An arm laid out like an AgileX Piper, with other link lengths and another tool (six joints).
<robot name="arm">
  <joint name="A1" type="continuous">
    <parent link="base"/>
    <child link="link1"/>
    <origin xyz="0 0 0.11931" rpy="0 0 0"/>
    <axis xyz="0 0 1"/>
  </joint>
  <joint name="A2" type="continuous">
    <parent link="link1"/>
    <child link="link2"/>
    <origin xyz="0 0 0" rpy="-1.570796 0 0"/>
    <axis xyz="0 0 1"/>
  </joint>
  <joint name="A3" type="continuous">
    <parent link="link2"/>
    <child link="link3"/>
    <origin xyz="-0.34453 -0.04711 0" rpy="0 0 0"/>
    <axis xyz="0 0 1"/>
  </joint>
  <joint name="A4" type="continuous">
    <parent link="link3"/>
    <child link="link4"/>
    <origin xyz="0.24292 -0.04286 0" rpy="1.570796 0 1.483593"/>
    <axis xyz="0 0 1"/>
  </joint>
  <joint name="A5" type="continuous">
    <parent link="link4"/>
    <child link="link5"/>
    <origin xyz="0 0 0" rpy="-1.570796 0 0"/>
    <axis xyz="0 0 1"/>
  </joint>
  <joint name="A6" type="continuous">
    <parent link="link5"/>
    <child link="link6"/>
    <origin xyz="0 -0.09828 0" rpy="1.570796 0 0"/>
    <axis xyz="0 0 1"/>
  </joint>
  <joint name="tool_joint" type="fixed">
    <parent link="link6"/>
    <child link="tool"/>
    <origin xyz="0.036 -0.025 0.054" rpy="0.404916 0 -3.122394"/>
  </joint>
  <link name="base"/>
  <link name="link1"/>
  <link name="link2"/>
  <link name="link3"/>
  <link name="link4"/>
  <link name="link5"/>
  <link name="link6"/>
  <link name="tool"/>
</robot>
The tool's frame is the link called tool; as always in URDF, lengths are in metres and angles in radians. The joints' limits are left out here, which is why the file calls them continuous.
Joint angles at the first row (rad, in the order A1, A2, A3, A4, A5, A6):
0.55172, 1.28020, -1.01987, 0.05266, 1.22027, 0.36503
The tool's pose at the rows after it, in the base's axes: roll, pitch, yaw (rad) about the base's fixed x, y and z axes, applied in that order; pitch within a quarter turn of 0, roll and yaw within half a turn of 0; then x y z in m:
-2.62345 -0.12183 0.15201 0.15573 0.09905 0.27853
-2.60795 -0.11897 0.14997 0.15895 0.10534 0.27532
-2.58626 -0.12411 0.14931 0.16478 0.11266 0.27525
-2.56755 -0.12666 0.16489 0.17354 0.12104 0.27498
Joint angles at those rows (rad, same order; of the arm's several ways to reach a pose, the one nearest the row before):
0.57124, 1.31387, -1.02306, 0.05779, 1.21058, 0.37699
0.57677, 1.33127, -1.02482, 0.07342, 1.19112, 0.37818
0.57787, 1.35095, -1.04232, 0.09270, 1.17577, 0.37176
0.57786, 1.38145, -1.06898, 0.11369, 1.16427, 0.34752

